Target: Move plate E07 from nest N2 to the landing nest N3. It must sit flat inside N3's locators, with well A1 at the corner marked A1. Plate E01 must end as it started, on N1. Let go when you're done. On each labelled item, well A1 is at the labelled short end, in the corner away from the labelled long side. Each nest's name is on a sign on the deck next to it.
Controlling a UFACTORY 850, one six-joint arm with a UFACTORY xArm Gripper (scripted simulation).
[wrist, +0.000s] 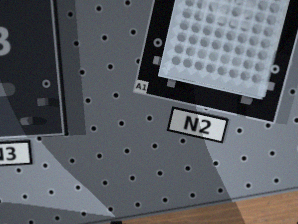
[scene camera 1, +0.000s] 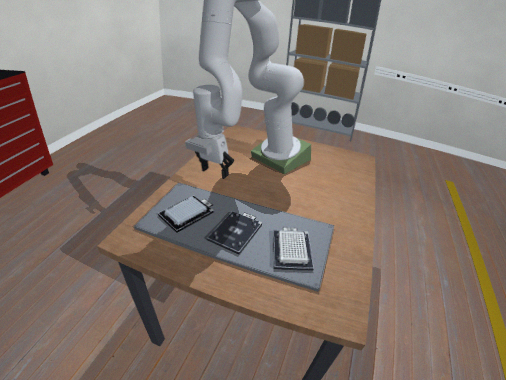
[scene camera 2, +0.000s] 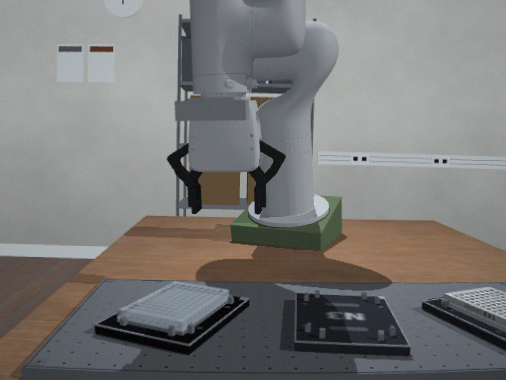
Labels:
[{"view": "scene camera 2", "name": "my gripper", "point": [227, 212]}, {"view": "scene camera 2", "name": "white well plate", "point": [178, 304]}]

